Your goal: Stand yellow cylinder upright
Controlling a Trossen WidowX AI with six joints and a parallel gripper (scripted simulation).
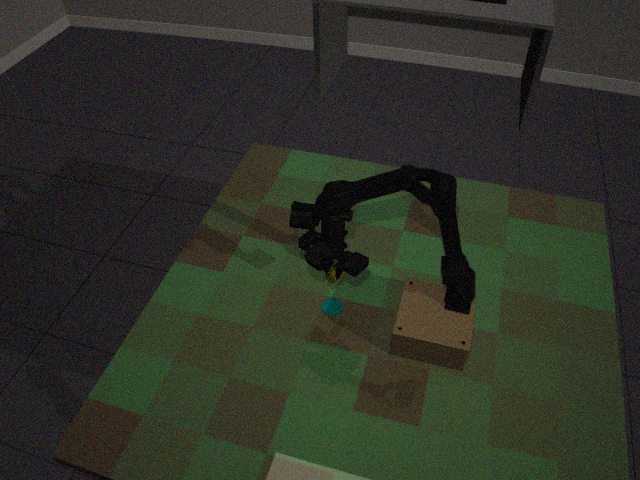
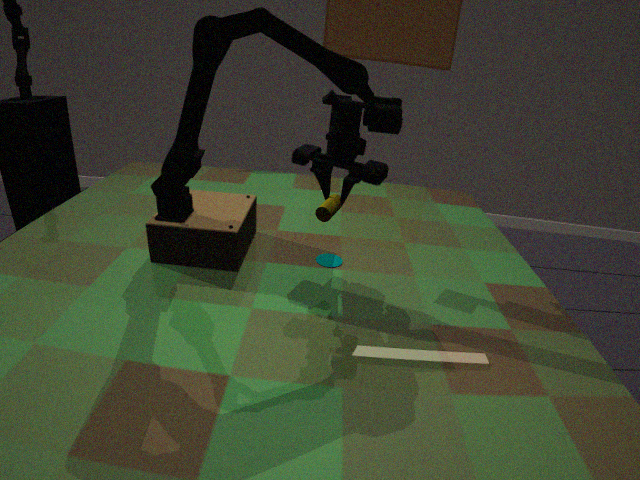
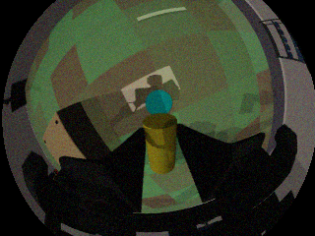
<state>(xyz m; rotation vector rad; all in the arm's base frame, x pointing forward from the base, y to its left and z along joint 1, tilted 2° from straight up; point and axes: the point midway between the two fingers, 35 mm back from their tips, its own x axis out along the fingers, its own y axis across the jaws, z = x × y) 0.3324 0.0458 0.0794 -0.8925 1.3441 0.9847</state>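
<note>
Right now my gripper tip is 14 cm above the cyan circle. From my gripper tip the other things lie so: yellow tall cylinder (2 cm to the right, 1 cm below, 1 cm behind).
</note>
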